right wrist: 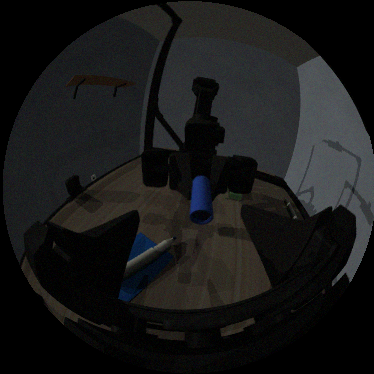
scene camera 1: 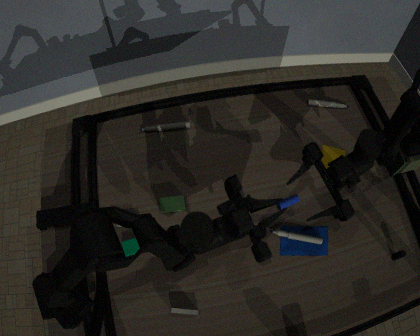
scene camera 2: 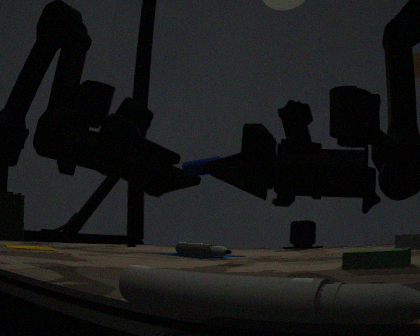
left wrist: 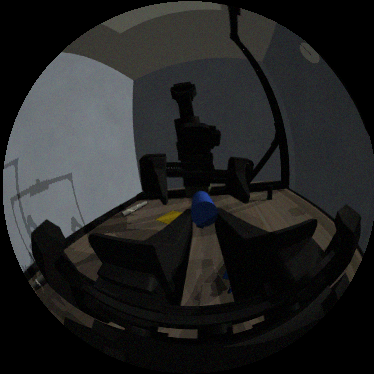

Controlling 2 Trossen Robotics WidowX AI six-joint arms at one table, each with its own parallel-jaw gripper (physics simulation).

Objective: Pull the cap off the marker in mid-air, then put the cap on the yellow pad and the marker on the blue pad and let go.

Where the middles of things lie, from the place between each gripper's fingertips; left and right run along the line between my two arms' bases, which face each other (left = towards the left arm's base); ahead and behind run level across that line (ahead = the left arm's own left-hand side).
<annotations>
Now: the blue cap (right wrist: pixel 201 212) 10 mm to the right of my left hand. Also, from my left hand: light green block (scene camera 2: pixel 375 258) 210 mm to the left, 140 mm ahead, 110 mm below; then blue pad (scene camera 1: pixel 288 246) 120 mm below, 80 mm behind, 50 mm to the right.
My right hand is 20 mm to the right of the blue cap and 10 mm short of it. The rest, counted from my right hand: light green block 240 mm to the left, 150 mm ahead, 110 mm below; blue pad 120 mm below, 70 mm behind, 20 mm to the right.
</annotations>
